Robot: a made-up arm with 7 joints.
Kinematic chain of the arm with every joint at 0, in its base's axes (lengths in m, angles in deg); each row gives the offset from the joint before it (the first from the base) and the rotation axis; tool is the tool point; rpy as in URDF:
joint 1: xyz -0.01 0 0.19 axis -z
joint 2: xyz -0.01 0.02 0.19 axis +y
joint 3: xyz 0 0.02 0.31 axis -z
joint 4: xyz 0 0.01 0.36 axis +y
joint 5: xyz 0 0 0.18 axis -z
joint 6: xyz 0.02 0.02 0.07 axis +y
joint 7: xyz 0 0 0.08 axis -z
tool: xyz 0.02 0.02 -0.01 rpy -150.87 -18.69 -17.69
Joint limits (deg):
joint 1: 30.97..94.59
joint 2: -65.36..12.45
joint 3: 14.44..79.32
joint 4: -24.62..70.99
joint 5: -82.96..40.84
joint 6: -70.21..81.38
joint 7: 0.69..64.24
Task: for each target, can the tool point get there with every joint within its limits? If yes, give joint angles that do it. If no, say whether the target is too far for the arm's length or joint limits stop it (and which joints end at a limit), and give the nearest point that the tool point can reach.
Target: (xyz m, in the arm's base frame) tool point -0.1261 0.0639 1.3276
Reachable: yes | joints 84.32 -8.28 74.38 32.21 -14.68 -40.90 42.83
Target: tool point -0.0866 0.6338 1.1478
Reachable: yes | joints 70.84 -38.88 68.85 -15.57 -62.00 -17.87 57.83
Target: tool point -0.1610 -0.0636 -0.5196
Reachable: no: joint limits stop it (at a limit: joint 1, joint 2, joint 3, joint 4, joint 5, joint 6) | nearest point -0.6447 0.1366 0.6660 | short by 1.296 m
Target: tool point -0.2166 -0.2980 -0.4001
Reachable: no: joint limits stop it (at a limit: joint 1, joint 2, joint 3, joint 4, joint 5, joint 6) | nearest point -0.6403 0.1336 0.6686 | short by 1.228 m
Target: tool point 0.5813 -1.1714 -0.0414
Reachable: no: too far | nearest point 0.1850 -0.3863 0.9823 | short by 1.350 m
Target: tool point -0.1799 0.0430 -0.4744
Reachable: no: joint limits stop it (at a limit: joint 2, joint 3, joint 4, joint 5, joint 6) | nearest point -0.6407 0.1596 0.6654 | short by 1.235 m
